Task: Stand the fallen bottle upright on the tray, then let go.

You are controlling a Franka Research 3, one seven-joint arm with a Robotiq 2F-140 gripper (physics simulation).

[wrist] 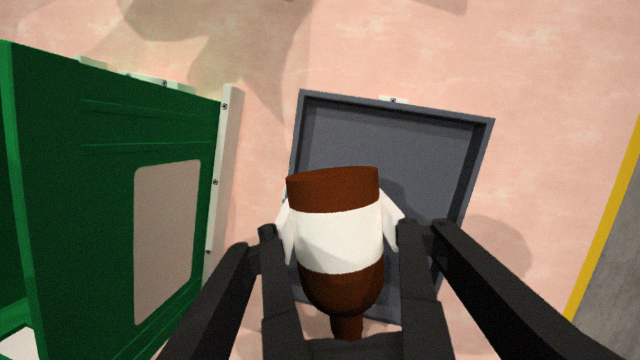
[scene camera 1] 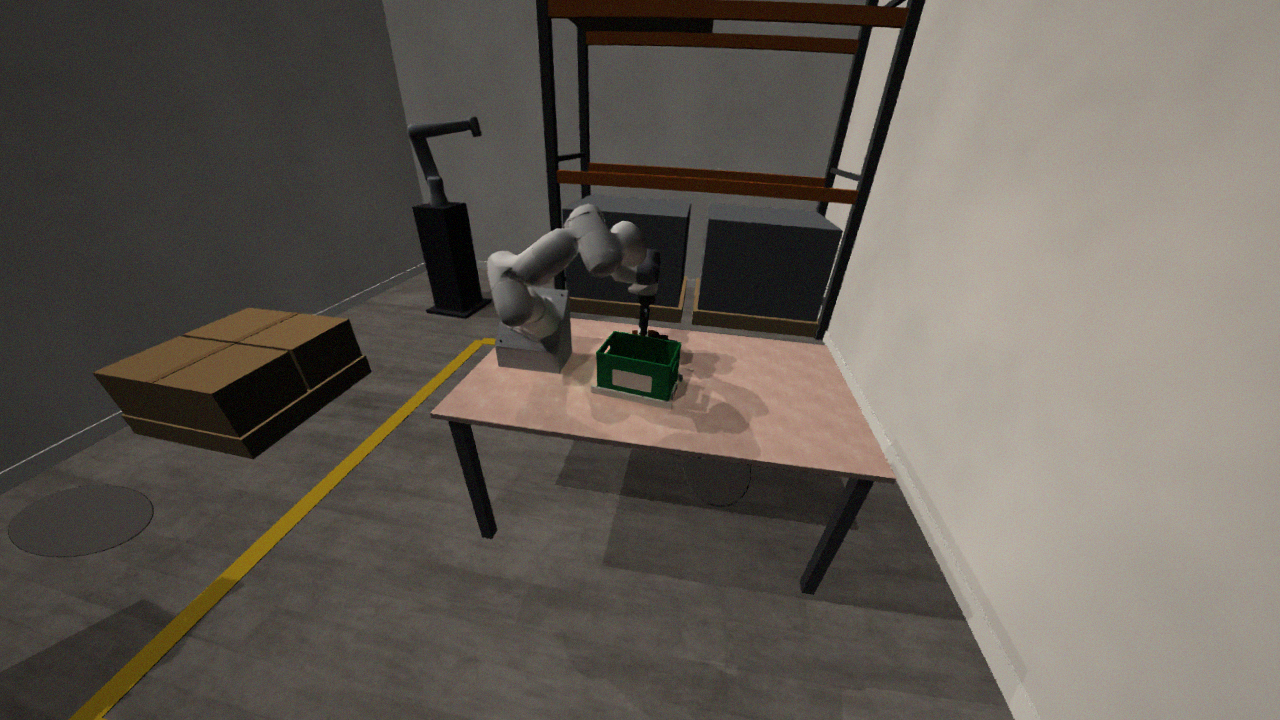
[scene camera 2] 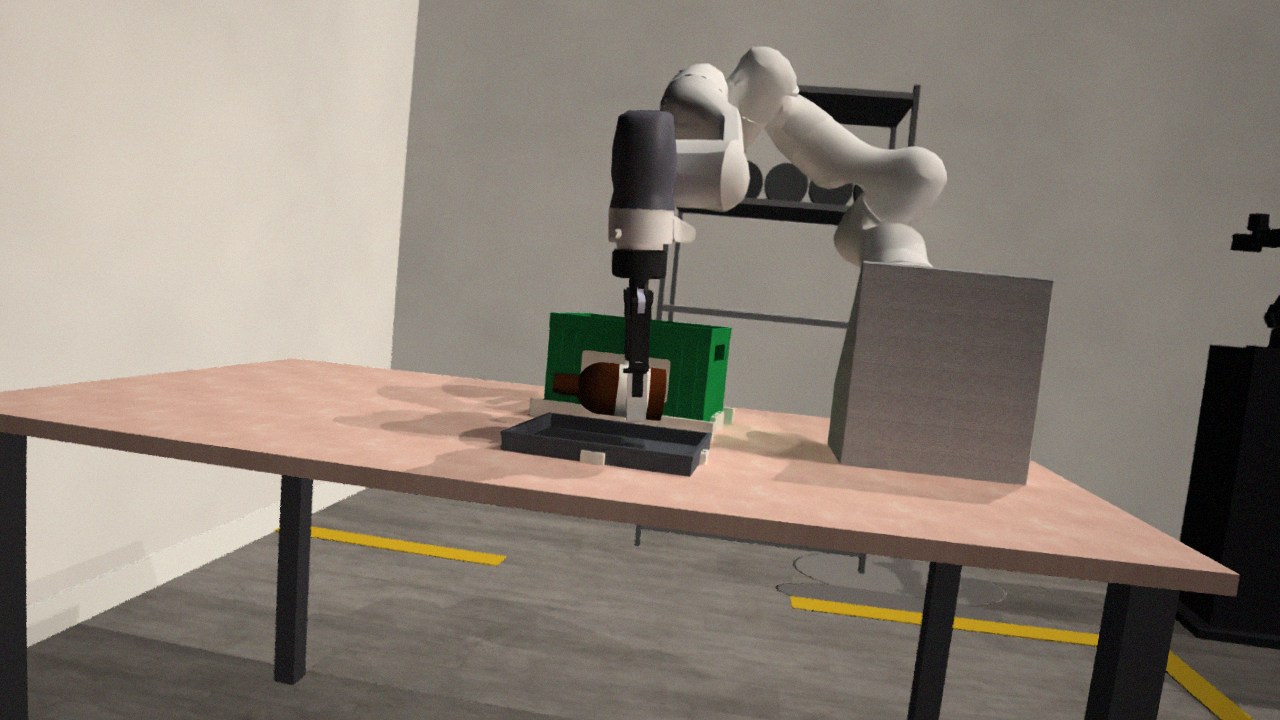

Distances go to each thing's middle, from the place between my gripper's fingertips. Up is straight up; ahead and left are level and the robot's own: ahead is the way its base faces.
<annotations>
My hand is 30 mm short of the brown bottle (scene camera 2: 601,388), 10 mm to the right of it and 30 mm below it. The rest, counted from my hand: pale strip (scene camera 2: 538,407): 60 mm ahead, 140 mm to the right, 40 mm below.
</annotations>
